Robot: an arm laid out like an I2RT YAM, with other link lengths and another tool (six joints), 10 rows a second.
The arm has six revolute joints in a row. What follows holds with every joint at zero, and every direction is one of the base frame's.
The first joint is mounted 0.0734 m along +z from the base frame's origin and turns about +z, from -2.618 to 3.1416 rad.
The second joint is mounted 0.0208 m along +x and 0.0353 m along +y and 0.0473 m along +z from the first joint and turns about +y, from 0 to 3.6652 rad.
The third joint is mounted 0.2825 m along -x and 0.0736 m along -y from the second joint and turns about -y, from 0 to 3.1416 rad.
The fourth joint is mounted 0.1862 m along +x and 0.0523 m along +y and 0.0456 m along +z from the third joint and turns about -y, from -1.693 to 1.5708 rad.
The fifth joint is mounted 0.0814 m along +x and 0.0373 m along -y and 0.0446 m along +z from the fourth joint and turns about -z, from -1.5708 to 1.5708 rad.
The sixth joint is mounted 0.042 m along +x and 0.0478 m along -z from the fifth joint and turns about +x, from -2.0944 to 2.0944 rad.
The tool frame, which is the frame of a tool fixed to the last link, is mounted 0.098 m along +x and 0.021 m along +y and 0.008 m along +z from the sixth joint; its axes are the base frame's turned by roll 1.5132, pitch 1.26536 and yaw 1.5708 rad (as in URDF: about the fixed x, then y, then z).
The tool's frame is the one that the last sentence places.
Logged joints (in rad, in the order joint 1, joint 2, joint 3, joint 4, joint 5, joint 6), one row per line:
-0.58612 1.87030 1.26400 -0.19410 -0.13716 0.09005
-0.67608 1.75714 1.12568 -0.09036 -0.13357 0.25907
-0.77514 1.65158 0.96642 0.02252 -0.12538 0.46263
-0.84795 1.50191 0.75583 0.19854 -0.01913 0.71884
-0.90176 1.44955 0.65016 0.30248 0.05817 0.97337
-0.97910 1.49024 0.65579 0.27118 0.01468 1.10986
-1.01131 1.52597 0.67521 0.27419 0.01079 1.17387
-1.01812 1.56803 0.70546 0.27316 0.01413 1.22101
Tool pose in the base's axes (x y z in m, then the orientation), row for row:
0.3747 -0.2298 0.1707 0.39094 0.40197 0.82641 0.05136
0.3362 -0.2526 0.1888 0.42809 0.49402 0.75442 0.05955
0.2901 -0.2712 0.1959 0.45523 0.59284 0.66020 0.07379
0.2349 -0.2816 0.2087 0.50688 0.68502 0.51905 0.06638
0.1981 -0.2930 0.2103 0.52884 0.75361 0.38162 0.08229
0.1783 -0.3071 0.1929 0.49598 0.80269 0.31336 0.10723
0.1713 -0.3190 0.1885 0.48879 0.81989 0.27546 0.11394
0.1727 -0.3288 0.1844 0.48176 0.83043 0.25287 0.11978
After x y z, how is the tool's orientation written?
As a quaternion, w x y z.
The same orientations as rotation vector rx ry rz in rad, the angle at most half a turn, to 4 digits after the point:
1.0212 2.0995 0.1305
1.2337 1.8840 0.1487
1.4624 1.6285 0.1820
1.6517 1.2515 0.1601
1.8000 0.9115 0.1965
1.9446 0.7592 0.2598
1.9926 0.6694 0.2769
2.0244 0.6165 0.2920

